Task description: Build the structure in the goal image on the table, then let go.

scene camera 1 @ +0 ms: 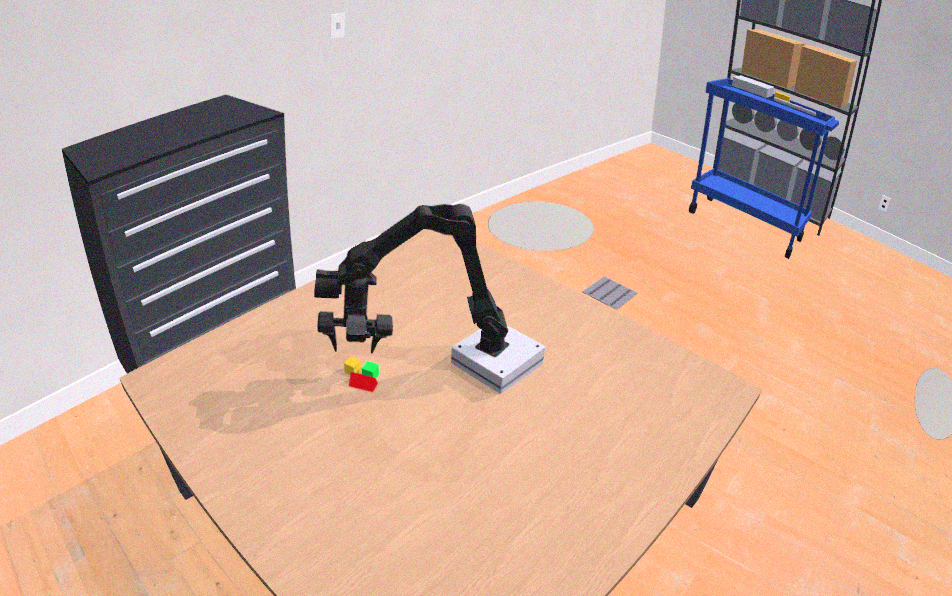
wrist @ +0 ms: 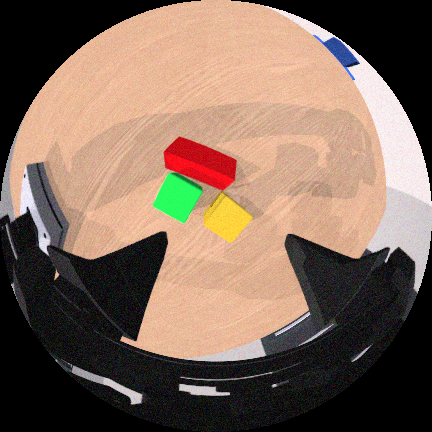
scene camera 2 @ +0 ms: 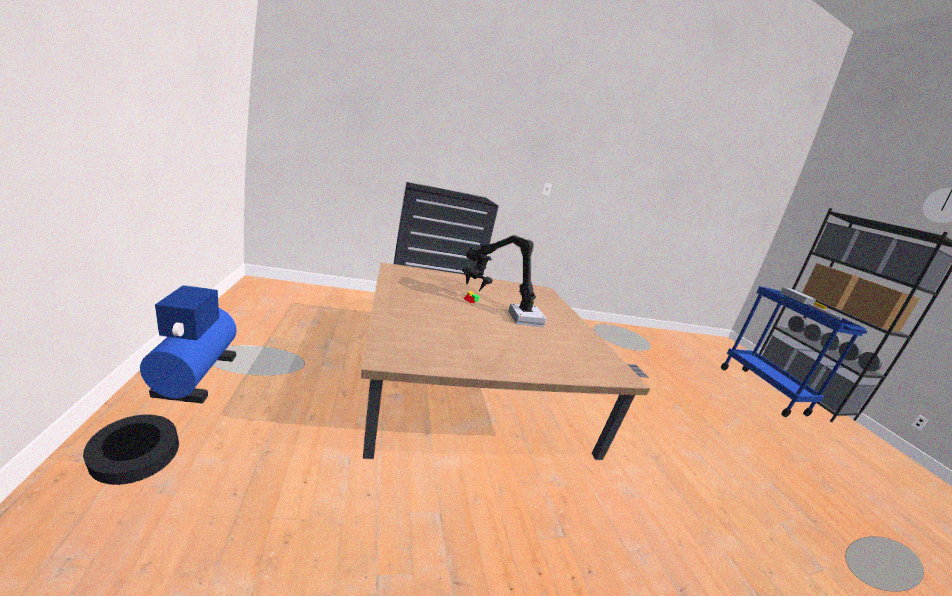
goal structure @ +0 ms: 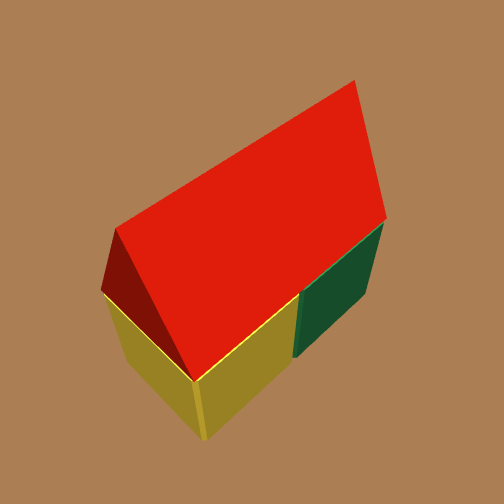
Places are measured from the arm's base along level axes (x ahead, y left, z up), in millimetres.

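Pixels of known places: gripper, between the fingertips: (scene camera 1: 353, 351) (wrist: 228, 239) (scene camera 2: 473, 288); arm's base, origin of its link: (scene camera 1: 492, 346) (wrist: 31, 228) (scene camera 2: 525, 309).
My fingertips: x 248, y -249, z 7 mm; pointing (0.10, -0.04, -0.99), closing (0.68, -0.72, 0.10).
Note:
For each thing: its top centre in the pictures, then the offset to it from my fingertips. Level surfaces: height alone.
- long red block, centre of its top: (wrist: 202, 156) (scene camera 1: 362, 376) (scene camera 2: 469, 296) dx +29, dy +53, dz -34 mm
- wooden table, height of its surface: dz -63 mm
- green cube, centre of its top: (wrist: 175, 198) (scene camera 1: 370, 366) (scene camera 2: 475, 295) dx -11, dy +45, dz -30 mm
- yellow cube, centre of its top: (wrist: 228, 221) (scene camera 1: 352, 361) (scene camera 2: 470, 292) dx +6, dy -3, dz -30 mm
A long red block (scene camera 1: 363, 381) (scene camera 2: 470, 299) (wrist: 200, 164) lies on the wooden table (scene camera 1: 449, 505) (scene camera 2: 484, 351) (wrist: 110, 60). A green cube (scene camera 1: 370, 369) (scene camera 2: 475, 298) (wrist: 178, 198) stands close beside one end of its long side. A yellow cube (scene camera 1: 352, 365) (scene camera 2: 470, 293) (wrist: 229, 218) stands near the red block's other end, turned at an angle, with a small gap to the green cube. My gripper (scene camera 1: 354, 350) (scene camera 2: 474, 285) (wrist: 228, 239) is open and empty, pointing down above the blocks. In scene camera 2 the blocks are too small to tell their gaps.
The arm's pale base (scene camera 1: 498, 358) (scene camera 2: 526, 314) (wrist: 45, 205) stands on the table, to the right of the blocks in scene camera 1. A dark drawer cabinet (scene camera 1: 203, 231) (scene camera 2: 446, 231) stands behind the table. A blue cart (scene camera 1: 751, 203) (scene camera 2: 772, 375) stands on the floor farther off.

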